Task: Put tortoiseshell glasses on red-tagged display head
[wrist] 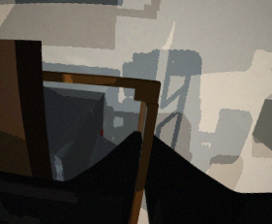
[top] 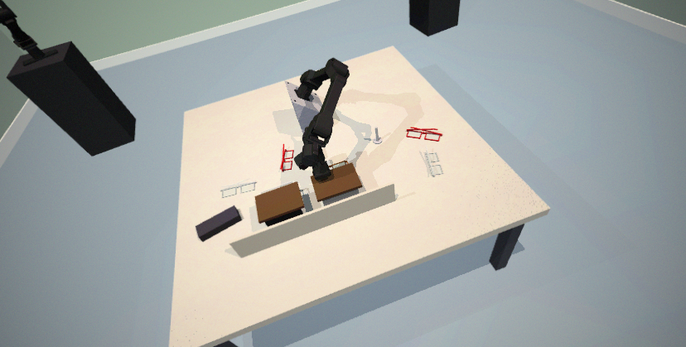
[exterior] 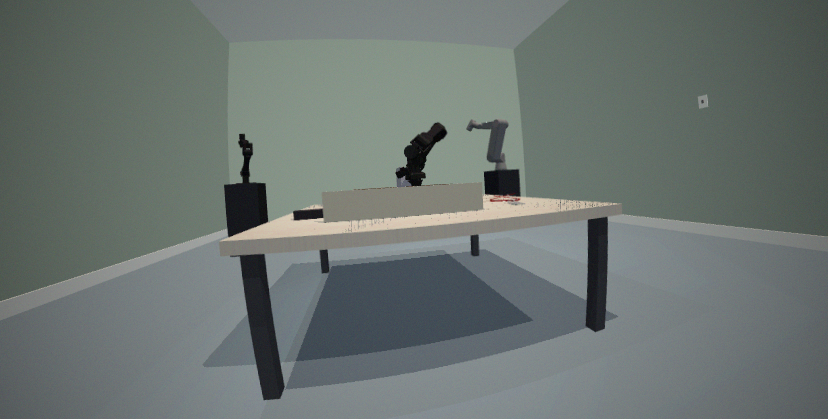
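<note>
Right now the display head is 70 mm ahead of my gripper tip, 30 mm to the left of it and 10 mm below it. From my gripper tip the other things lie so: low white wall 190 mm ahead, 90 mm to the right, 10 mm below; dark case 20 mm behind, 440 mm to the right, 50 mm below; grey post 100 mm behind, 300 mm to the left, 40 mm below.
</note>
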